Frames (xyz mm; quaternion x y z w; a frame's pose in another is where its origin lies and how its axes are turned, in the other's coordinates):
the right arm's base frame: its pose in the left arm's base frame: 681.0 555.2 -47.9 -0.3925 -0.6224 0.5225 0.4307
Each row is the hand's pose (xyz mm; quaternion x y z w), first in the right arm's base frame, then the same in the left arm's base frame.
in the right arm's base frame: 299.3 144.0 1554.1 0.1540 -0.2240 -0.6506 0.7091
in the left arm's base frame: -880.2 371.8 -281.4 0.3100 -0.7127 0.2741 0.5664
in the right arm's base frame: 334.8 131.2 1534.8 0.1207 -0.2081 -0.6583 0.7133
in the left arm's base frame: -873.8 409.3 -262.7 0.2905 -0.7289 0.2460 0.5690
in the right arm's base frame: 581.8 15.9 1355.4 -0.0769 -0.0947 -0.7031 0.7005
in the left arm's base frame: -787.7 680.3 -102.7 0.1790 -0.7930 0.0525 0.5800
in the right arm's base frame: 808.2 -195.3 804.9 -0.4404 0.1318 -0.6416 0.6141
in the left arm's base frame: -347.5 1034.0 180.2 -0.1002 -0.8074 -0.2813 0.5089
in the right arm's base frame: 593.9 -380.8 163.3 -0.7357 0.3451 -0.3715 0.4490
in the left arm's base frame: 321.2 1006.2 389.8 -0.4422 -0.6611 -0.5188 0.3135
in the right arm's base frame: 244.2 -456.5 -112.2 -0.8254 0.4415 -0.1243 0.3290
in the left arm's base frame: 691.3 752.9 443.4 -0.6380 -0.4947 -0.5687 0.1575
